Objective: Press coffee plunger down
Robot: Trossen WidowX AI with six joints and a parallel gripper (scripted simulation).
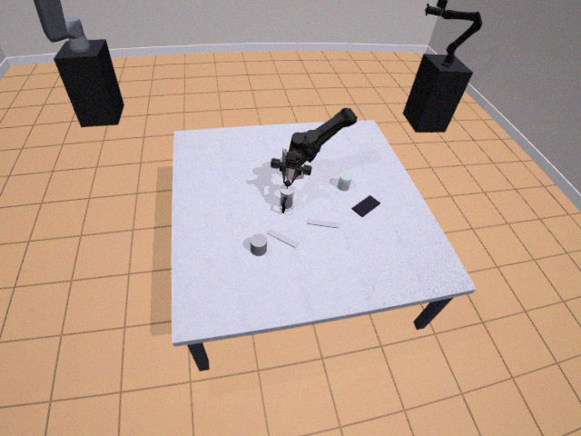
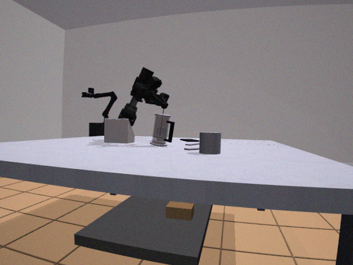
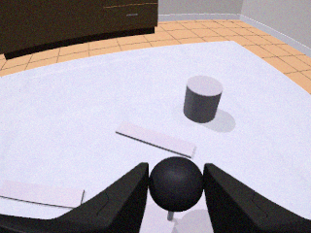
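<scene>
My gripper tip is now 1 cm past the glass coffee press and 9 cm above it. Round my gripper tip: black slab: 1 cm ahead, 42 cm to the left, 18 cm below; then grey cylinder: 22 cm ahead, 15 cm to the right, 15 cm below.
</scene>
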